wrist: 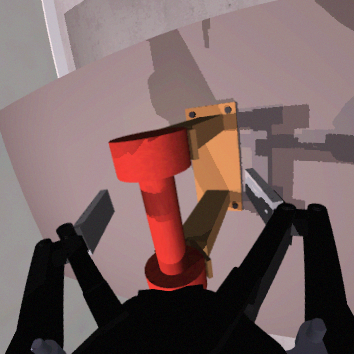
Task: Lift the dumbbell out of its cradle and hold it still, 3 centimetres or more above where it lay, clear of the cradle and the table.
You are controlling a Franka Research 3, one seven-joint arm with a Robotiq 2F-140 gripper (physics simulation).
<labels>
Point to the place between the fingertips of my gripper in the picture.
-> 176, 190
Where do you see an orange cradle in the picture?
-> At 212, 135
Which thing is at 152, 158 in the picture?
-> A red dumbbell.
</labels>
